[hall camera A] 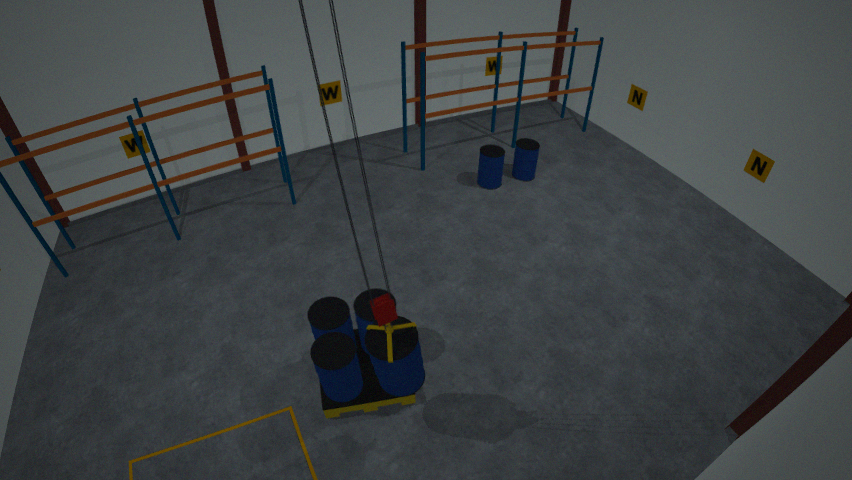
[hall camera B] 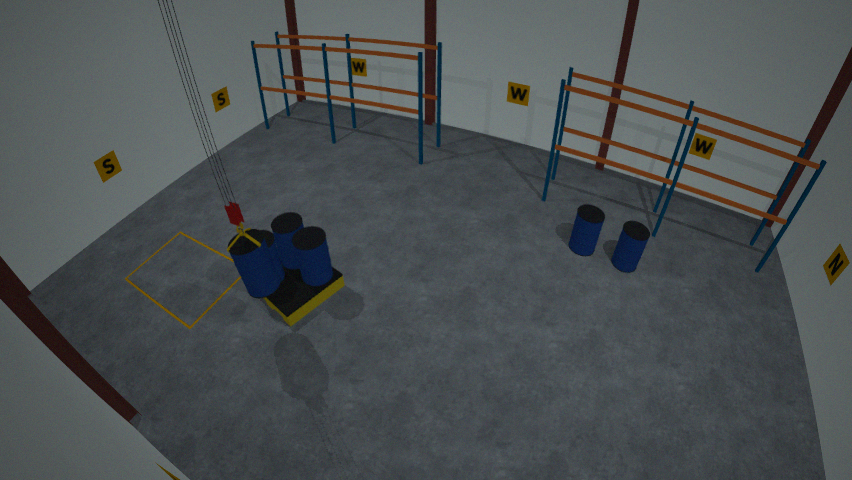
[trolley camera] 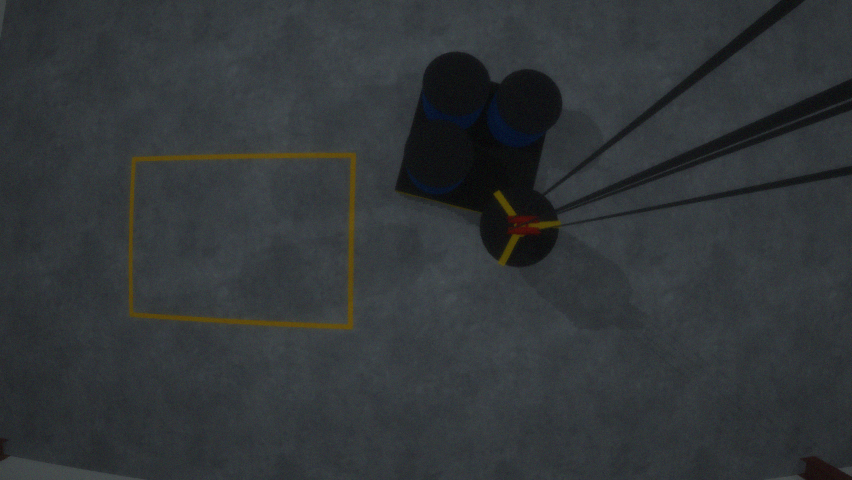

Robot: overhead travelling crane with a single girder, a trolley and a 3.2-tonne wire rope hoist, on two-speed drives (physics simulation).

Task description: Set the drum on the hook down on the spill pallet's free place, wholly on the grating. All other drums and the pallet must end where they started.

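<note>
A blue drum with a black lid [hall camera A: 400, 372] [hall camera B: 259, 275] [trolley camera: 496, 231] hangs upright on the hook. My gripper [hall camera A: 389, 336] [hall camera B: 241, 233] [trolley camera: 520, 225], a yellow three-armed grab under the red hook block, is shut on it. The drum's shadow lies apart from it on the floor. The black and yellow spill pallet [hall camera A: 369, 397] [hall camera B: 315, 302] [trolley camera: 497, 169] carries three drums, one [hall camera A: 338, 372] [trolley camera: 440, 156], another [hall camera A: 330, 314] [trolley camera: 457, 83] and a third [hall camera B: 310, 239] [trolley camera: 528, 101]. The free place is the remaining corner. In the trolley view the hanging drum overlaps that corner's edge, mostly outside the pallet.
A yellow floor rectangle [hall camera A: 211, 434] [hall camera B: 157, 302] [trolley camera: 241, 156] lies beside the pallet. Two more blue drums [hall camera A: 490, 169] [hall camera A: 525, 162] [hall camera B: 586, 232] [hall camera B: 630, 249] stand near a rack. Blue and orange racks [hall camera A: 422, 119] [hall camera B: 420, 113] line the W wall.
</note>
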